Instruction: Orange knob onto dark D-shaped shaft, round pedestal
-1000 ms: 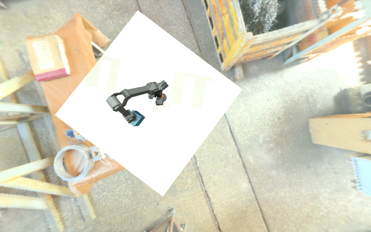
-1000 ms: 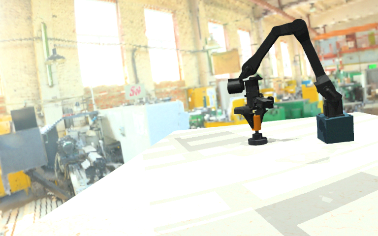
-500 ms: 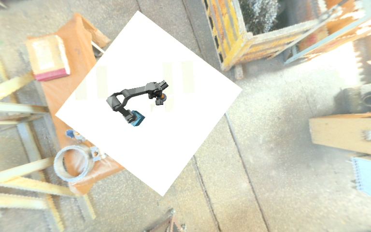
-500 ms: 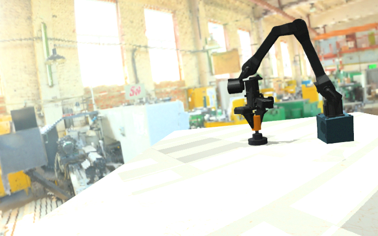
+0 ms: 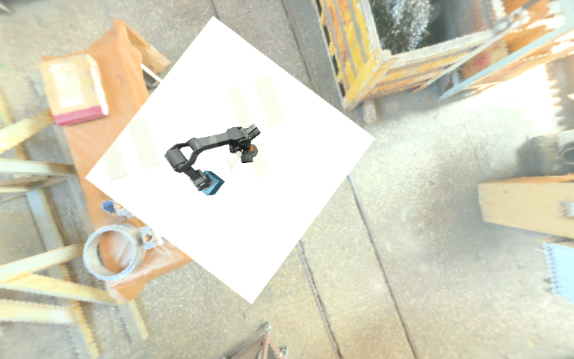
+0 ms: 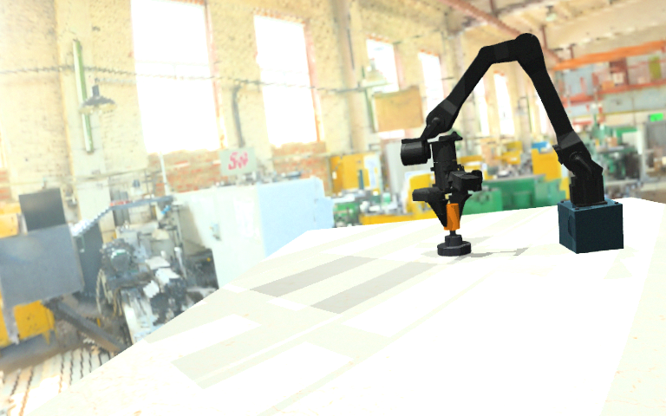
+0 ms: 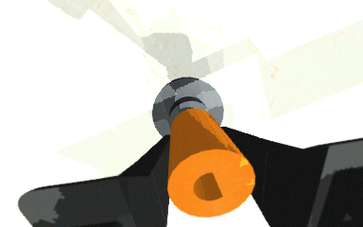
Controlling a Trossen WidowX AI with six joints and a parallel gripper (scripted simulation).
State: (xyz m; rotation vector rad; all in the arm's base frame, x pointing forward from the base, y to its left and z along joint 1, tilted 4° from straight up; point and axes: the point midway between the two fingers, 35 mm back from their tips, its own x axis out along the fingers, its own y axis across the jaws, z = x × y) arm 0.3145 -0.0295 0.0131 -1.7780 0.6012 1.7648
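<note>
Right now the orange knob is 2 cm above my gripper tip. Also, from my gripper tip: round pedestal: 4 cm below.
</note>
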